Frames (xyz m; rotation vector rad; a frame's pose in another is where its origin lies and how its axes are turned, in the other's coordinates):
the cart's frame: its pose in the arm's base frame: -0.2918 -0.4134 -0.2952 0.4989 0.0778 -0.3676
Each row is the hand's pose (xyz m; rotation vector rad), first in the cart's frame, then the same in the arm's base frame.
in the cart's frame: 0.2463 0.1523 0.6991 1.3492 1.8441 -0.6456
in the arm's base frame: -0.0182 -0.7058 0.3469 2.0467 1.9103 -0.4330
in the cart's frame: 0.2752 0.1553 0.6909 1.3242 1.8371 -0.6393
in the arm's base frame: 0.0100 -0.7088 0.3364 2.0212 1.9039 -0.4306
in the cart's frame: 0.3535 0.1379 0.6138 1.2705 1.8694 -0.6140
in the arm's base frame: 0.0778 -0.7113 0.2482 1.9676 1.9357 -0.3933
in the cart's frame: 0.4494 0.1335 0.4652 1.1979 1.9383 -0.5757
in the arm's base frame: 0.1679 -0.6747 0.1005 1.8950 2.0030 -0.3276
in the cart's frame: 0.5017 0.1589 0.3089 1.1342 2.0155 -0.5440
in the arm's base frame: 0.2284 -0.5958 -0.0335 1.8307 2.0794 -0.2645
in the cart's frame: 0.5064 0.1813 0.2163 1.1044 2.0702 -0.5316
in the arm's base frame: 0.2424 -0.5346 -0.1052 1.7999 2.1348 -0.2291
